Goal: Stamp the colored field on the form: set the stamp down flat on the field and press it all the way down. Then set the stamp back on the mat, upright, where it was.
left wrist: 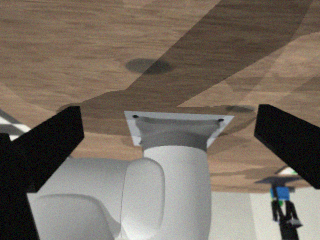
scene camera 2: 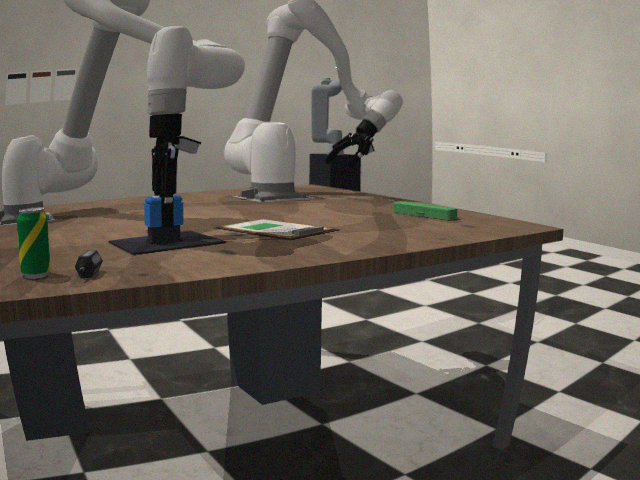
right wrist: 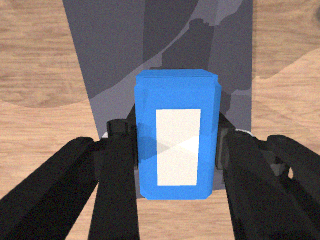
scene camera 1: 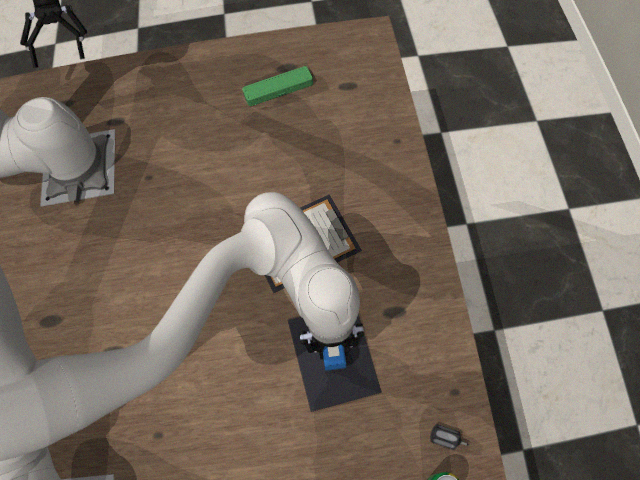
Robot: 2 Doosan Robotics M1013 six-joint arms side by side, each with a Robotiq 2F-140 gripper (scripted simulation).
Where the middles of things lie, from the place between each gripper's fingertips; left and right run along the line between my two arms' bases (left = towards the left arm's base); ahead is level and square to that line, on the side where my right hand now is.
Labels:
My right hand is 20 mm above the blue stamp (scene camera 2: 152,208). The rest, counted from my right hand: dark mat (scene camera 1: 358,380): 70 mm below.
The blue stamp lies 70 cm ahead of my left hand (scene camera 2: 337,163), 96 cm to the right of it and 7 cm below it. From my left hand the other things lie so: dark mat: 70 cm ahead, 96 cm to the right, 12 cm below.

